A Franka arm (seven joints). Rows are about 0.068 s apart.
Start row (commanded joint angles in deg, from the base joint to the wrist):
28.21, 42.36, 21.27, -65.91, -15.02, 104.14, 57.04
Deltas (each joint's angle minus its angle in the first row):
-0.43, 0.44, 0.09, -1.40, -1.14, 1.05, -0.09
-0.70, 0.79, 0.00, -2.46, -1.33, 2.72, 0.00
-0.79, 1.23, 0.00, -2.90, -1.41, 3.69, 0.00
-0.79, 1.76, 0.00, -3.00, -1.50, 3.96, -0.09
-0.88, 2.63, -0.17, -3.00, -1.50, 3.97, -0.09
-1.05, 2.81, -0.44, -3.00, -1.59, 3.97, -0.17
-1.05, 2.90, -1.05, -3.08, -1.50, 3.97, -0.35
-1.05, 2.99, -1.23, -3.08, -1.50, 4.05, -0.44
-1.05, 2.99, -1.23, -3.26, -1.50, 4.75, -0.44
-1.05, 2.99, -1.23, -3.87, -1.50, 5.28, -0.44
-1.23, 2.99, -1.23, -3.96, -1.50, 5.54, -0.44
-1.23, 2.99, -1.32, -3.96, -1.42, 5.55, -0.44
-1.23, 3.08, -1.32, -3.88, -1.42, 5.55, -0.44
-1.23, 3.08, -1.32, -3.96, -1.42, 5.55, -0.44
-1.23, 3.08, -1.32, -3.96, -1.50, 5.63, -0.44
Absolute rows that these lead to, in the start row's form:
27.78, 42.80, 21.36, -67.31, -16.16, 105.19, 56.95
27.51, 43.15, 21.27, -68.37, -16.35, 106.86, 57.04
27.42, 43.59, 21.27, -68.81, -16.43, 107.83, 57.04
27.42, 44.12, 21.27, -68.91, -16.52, 108.10, 56.95
27.33, 44.99, 21.10, -68.91, -16.52, 108.11, 56.95
27.16, 45.17, 20.83, -68.91, -16.61, 108.11, 56.87
27.16, 45.26, 20.22, -68.99, -16.52, 108.11, 56.69
27.16, 45.35, 20.04, -68.99, -16.52, 108.19, 56.60
27.16, 45.35, 20.04, -69.17, -16.52, 108.89, 56.60
27.16, 45.35, 20.04, -69.78, -16.52, 109.42, 56.60
26.98, 45.35, 20.04, -69.87, -16.52, 109.68, 56.60
26.98, 45.35, 19.95, -69.87, -16.44, 109.69, 56.60
26.98, 45.44, 19.95, -69.79, -16.44, 109.69, 56.60
26.98, 45.44, 19.95, -69.87, -16.44, 109.69, 56.60
26.98, 45.44, 19.95, -69.87, -16.52, 109.77, 56.60

